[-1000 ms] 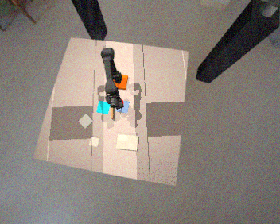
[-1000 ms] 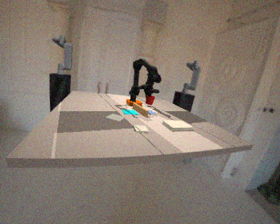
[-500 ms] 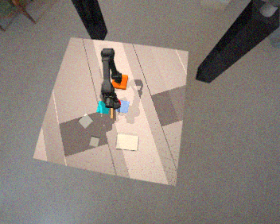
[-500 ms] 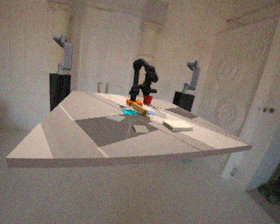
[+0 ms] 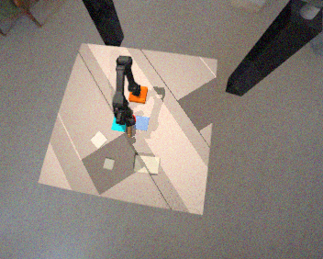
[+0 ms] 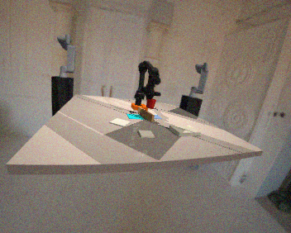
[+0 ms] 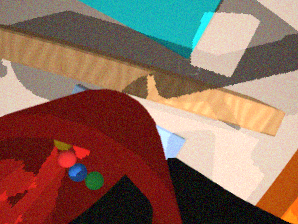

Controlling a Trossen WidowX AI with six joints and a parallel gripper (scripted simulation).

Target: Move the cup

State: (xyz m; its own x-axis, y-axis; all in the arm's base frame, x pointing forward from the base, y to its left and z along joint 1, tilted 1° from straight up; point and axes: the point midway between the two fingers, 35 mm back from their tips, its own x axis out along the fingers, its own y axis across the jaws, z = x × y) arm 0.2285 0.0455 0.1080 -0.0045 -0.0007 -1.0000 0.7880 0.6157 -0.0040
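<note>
Right now the cyan pad is 60 mm ahead of my gripper tip, 100 mm to the right of it and 120 mm below it. Also, from my gripper tip: red cup: 20 mm ahead, 20 mm to the left; wooden bar: 30 mm ahead, 10 mm to the right, 100 mm below; light blue pad: 70 mm to the left, 120 mm below.
</note>
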